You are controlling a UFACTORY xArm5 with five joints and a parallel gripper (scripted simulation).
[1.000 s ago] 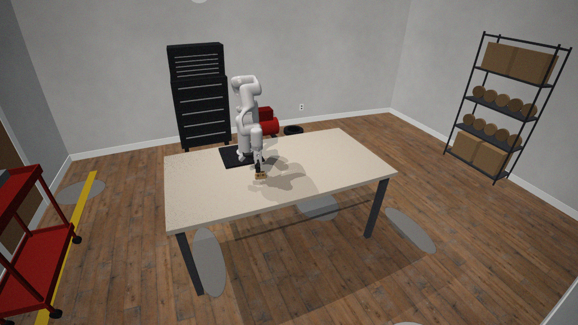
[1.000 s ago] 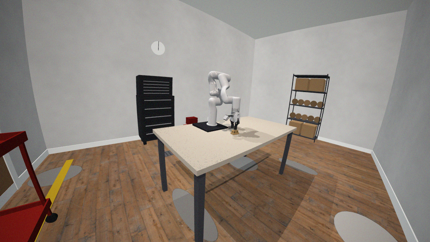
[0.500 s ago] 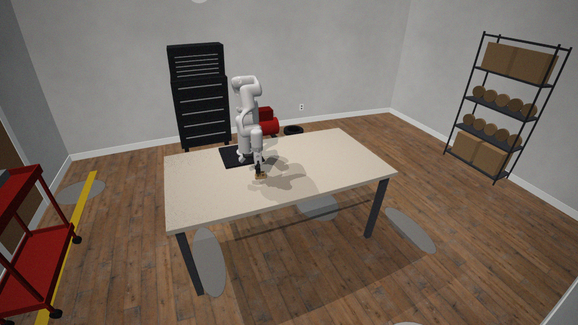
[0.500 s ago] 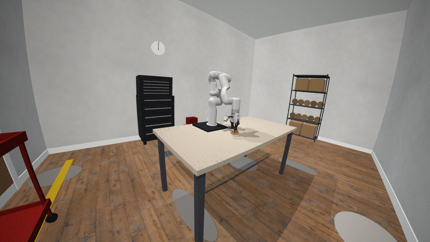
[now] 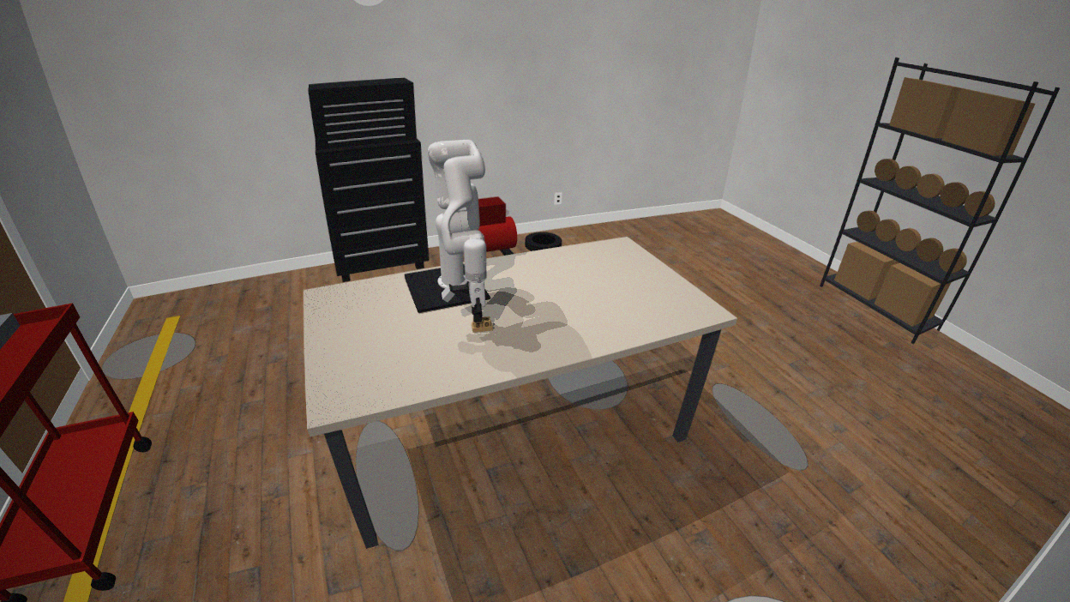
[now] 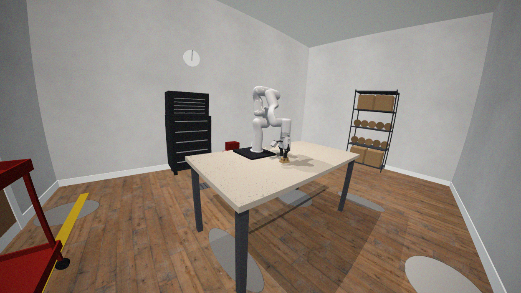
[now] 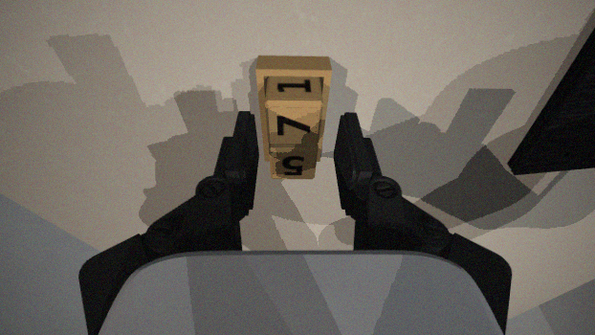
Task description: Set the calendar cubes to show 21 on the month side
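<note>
My gripper is now 4 cm above the wooden digit cube. Round my hand: wooden tray 2 cm to the left, 6 cm below.
</note>
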